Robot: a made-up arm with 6 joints.
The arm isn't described. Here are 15 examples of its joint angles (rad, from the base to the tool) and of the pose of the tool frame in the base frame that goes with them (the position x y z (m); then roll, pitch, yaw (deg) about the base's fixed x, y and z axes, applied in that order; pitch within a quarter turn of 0, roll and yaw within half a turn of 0).
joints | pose
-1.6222 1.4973 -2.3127 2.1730 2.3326 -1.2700 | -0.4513 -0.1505 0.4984 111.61 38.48 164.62
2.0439 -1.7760 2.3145 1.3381 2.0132 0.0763 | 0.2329 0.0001 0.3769 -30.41 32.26 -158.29
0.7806 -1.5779 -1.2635 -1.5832 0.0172 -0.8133 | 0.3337 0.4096 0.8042 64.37 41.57 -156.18
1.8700 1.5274 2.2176 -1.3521 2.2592 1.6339 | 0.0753 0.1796 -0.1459 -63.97 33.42 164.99
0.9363 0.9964 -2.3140 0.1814 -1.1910 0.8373 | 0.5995 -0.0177 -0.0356 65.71 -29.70 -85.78
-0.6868 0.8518 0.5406 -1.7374 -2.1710 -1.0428 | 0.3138 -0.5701 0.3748 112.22 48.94 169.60
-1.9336 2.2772 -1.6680 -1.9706 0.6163 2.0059 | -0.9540 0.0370 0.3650 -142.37 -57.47 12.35
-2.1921 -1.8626 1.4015 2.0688 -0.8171 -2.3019 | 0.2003 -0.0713 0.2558 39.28 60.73 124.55
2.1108 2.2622 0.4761 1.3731 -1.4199 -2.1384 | -0.1757 -0.3241 -0.1363 -168.96 27.74 116.86
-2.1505 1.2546 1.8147 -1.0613 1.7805 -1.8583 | -0.2531 -0.0352 0.3746 58.82 -48.19 -99.40
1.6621 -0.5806 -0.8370 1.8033 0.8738 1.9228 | 0.6407 0.0603 0.5969 -29.90 37.01 144.82
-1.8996 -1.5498 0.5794 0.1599 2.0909 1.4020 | 0.1768 0.2138 -0.0751 -1.99 1.75 117.37
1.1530 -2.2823 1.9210 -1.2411 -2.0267 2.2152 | 0.0713 0.3087 0.4657 141.12 27.53 -98.96
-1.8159 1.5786 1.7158 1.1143 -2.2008 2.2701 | -0.2365 -0.0785 0.3411 173.48 -56.02 52.47
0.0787 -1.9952 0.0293 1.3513 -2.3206 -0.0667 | 0.1739 0.2755 0.4810 -89.37 8.59 112.93
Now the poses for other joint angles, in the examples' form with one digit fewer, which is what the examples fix.
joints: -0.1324 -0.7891 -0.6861 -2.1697 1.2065 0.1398
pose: -0.421 0.233 0.494 54.6 44.9 -134.8
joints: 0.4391 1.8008 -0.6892 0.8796 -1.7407 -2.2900
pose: 0.386 -0.343 0.515 -21.7 45.0 -29.0
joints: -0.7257 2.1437 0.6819 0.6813 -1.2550 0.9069
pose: 0.211 -0.307 0.680 -126.1 11.7 69.7
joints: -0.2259 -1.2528 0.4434 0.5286 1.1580 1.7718
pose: -0.358 0.354 0.041 145.6 -74.6 27.4
